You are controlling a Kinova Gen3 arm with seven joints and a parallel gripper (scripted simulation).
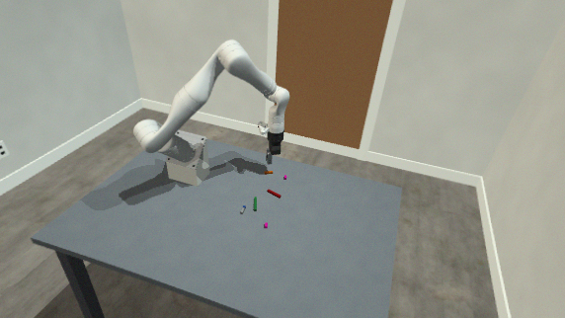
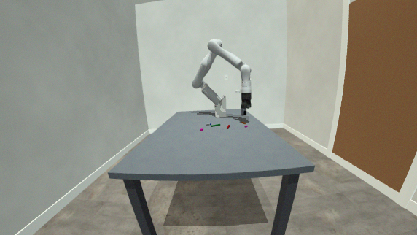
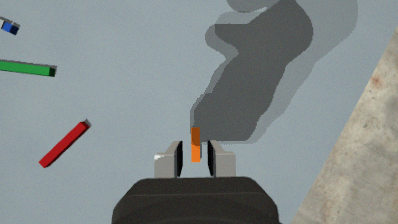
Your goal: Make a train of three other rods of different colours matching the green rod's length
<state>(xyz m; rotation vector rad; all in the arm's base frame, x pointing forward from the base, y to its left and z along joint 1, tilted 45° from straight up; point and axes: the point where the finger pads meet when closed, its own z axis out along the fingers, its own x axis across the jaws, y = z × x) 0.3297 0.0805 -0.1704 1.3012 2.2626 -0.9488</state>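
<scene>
The orange rod is 80 mm below my hand. From my hand the other things lie so: red rod (80 mm ahead, 140 mm to the right, 80 mm below); blue rod (10 mm behind, 270 mm to the right, 80 mm below); green rod (30 mm ahead, 230 mm to the right, 80 mm below).
</scene>
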